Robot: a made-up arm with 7 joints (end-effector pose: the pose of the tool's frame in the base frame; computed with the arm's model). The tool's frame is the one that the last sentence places.
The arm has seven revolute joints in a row. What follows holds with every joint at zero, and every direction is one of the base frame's. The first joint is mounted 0.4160 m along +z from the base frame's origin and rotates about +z. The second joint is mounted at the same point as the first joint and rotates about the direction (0, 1, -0.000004). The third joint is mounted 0.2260 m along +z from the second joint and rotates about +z. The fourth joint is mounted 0.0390 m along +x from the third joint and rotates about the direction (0, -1, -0.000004). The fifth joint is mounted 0.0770 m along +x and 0.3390 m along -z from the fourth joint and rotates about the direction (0, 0.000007, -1). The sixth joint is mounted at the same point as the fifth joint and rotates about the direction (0, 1, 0.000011). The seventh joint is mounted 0.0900 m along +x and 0.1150 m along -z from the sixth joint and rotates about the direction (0, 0.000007, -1). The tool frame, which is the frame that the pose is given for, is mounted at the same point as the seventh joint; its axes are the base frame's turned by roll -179.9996, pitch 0.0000 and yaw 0.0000 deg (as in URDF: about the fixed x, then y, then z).
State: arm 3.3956 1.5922 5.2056 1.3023 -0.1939 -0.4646 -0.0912
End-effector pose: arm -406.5 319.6 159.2 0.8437 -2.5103 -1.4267
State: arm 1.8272 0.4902 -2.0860 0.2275 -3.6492 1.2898 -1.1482
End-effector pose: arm 309.9 -106.3 302.7 -1.4599 0.9969 -1.1699
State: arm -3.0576 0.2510 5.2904 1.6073 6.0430 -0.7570 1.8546
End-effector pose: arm -373.2 278.9 797.7 -0.8193 -0.6085 0.6957
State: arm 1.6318 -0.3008 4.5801 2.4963 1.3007 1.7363 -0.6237
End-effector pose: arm 269.6 -69.6 994.9 -1.3779 -1.0411 -1.2646
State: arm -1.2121 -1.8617 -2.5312 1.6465 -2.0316 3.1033 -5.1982
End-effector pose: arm -168.6 227.6 64.2 0.1949 0.7448 1.7137
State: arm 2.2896 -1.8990 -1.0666 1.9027 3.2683 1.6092 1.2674
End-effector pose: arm 631.4 -209.4 399.3 1.9695 -1.4088 1.0891
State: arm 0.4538 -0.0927 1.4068 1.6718 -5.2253 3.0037 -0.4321
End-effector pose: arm -188.3 224.1 685.9 -0.0332 2.2722 -1.8440
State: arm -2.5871 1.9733 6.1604 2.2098 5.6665 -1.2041 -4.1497
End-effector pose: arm -346.0 -285.1 40.4 -0.8745 -2.2655 1.9156
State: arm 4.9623 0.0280 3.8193 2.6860 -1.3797 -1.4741 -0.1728
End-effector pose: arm -119.8 -72.3 919.2 1.4749 0.6226 -1.4700
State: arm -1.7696 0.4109 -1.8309 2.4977 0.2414 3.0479 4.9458
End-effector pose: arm -217.6 -93.9 793.5 -1.2446 2.2739 -0.2432
